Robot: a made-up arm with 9 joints. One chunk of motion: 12 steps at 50 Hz.
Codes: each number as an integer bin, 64 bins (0 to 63) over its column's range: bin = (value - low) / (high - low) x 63, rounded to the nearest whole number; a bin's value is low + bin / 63 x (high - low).
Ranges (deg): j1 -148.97..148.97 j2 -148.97..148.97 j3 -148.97..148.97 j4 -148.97..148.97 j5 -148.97..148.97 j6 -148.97..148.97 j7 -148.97..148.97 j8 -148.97..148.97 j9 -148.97..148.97
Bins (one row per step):
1: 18 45 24 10 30 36 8 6 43
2: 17 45 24 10 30 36 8 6 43
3: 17 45 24 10 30 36 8 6 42
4: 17 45 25 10 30 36 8 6 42
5: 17 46 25 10 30 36 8 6 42
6: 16 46 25 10 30 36 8 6 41
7: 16 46 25 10 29 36 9 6 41
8: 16 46 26 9 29 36 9 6 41
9: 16 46 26 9 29 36 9 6 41
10: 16 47 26 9 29 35 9 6 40
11: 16 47 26 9 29 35 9 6 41
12: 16 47 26 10 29 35 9 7 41
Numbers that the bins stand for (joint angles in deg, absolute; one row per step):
1: -63.84 63.84 -35.47 -101.68 -7.09 21.28 -111.14 -120.59 54.39
2: -68.57 63.84 -35.47 -101.68 -7.09 21.28 -111.14 -120.59 54.39
3: -68.57 63.84 -35.47 -101.68 -7.09 21.28 -111.14 -120.59 49.66
4: -68.57 63.84 -30.74 -101.68 -7.09 21.28 -111.14 -120.59 49.66
5: -68.57 68.57 -30.74 -101.68 -7.09 21.28 -111.14 -120.59 49.66
6: -73.30 68.57 -30.74 -101.68 -7.09 21.28 -111.14 -120.59 44.93
7: -73.30 68.57 -30.74 -101.68 -11.82 21.28 -106.41 -120.59 44.93
8: -73.30 68.57 -26.01 -106.41 -11.82 21.28 -106.41 -120.59 44.93
9: -73.30 68.57 -26.01 -106.41 -11.82 21.28 -106.41 -120.59 44.93
10: -73.30 73.30 -26.01 -106.41 -11.82 16.55 -106.41 -120.59 40.20
11: -73.30 73.30 -26.01 -106.41 -11.82 16.55 -106.41 -120.59 44.93
12: -73.30 73.30 -26.01 -101.68 -11.82 16.55 -106.41 -115.87 44.93

